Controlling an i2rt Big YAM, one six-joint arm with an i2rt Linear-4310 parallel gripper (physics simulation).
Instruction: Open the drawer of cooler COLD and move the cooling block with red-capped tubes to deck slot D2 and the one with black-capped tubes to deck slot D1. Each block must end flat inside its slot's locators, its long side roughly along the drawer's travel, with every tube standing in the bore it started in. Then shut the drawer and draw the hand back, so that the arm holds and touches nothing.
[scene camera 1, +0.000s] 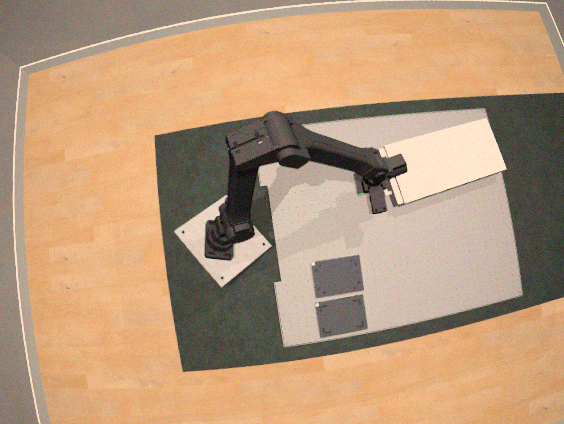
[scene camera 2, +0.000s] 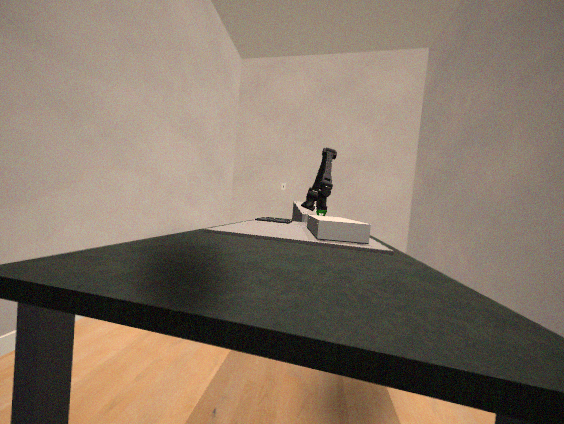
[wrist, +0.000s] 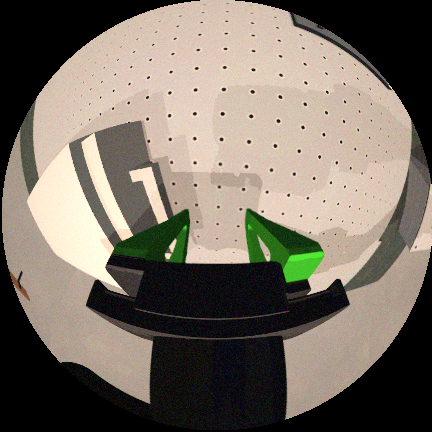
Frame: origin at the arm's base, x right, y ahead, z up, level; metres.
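Seen in the pictures: gripper, between the fingertips: (wrist: 216, 214); arm's base, origin of its link: (scene camera 1: 218, 241).
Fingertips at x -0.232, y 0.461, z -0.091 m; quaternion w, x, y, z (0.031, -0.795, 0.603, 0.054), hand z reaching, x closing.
Note:
Offsets run from my fingertips to a thing's top centre. "spot": to the spot under its first point. Level surfaces: height alone.
The white cooler (scene camera 1: 450, 160) (scene camera 2: 345, 231) (wrist: 52, 220) stands at the right of the deck in scene camera 1. No label is readable. Its drawer front (scene camera 1: 392, 175) looks shut or nearly shut. A pale handle {spot: dx +0.011, dy +0.057, dz +0.005 m} (wrist: 151, 187) sticks out from it. My gripper (scene camera 1: 369, 193) (scene camera 2: 321, 213) (wrist: 216, 214) is partly open and empty, pointing down in front of the drawer. In the wrist view the handle lies left of the left green finger; I cannot tell whether they touch. Two dark slots {spot: dx +0.308, dy -0.080, dz -0.028 m} (scene camera 1: 337, 276) {spot: dx +0.441, dy -0.053, dz -0.029 m} (scene camera 1: 341, 316) lie on the deck; no numbers are readable. Blocks and tubes do not show.
The perforated deck {dz -0.040 m} (scene camera 1: 435, 250) (scene camera 2: 250, 228) (wrist: 240, 30) lies on the dark green table {dz -0.053 m} (scene camera 1: 225, 325) (scene camera 2: 300, 280). The arm's white base plate (scene camera 1: 222, 275) stands at the left. The arm (scene camera 1: 335, 152) reaches over the deck, and its wrist overlaps the cooler's front in scene camera 1.

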